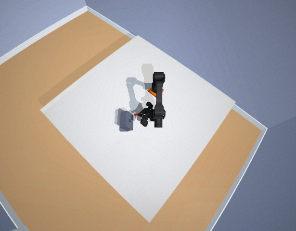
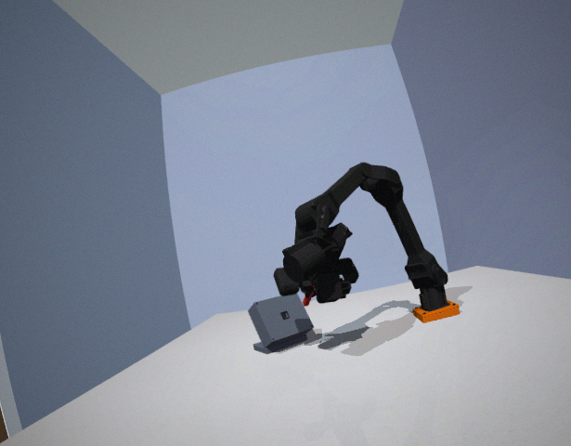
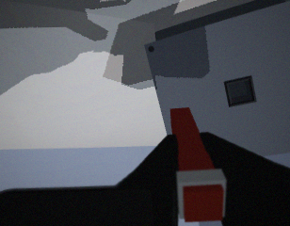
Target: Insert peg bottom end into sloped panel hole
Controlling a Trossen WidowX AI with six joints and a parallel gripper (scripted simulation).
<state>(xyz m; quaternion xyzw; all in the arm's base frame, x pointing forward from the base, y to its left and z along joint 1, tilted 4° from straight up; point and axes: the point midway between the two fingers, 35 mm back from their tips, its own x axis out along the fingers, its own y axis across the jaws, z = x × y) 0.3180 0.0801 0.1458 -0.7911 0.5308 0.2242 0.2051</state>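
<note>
Right now the grey sloped panel is 8 cm ahead of my gripper tip, 5 cm to the right of it and 6 cm below it. Round my gripper tip: red square peg 1 cm to the left, 1 cm above.
</note>
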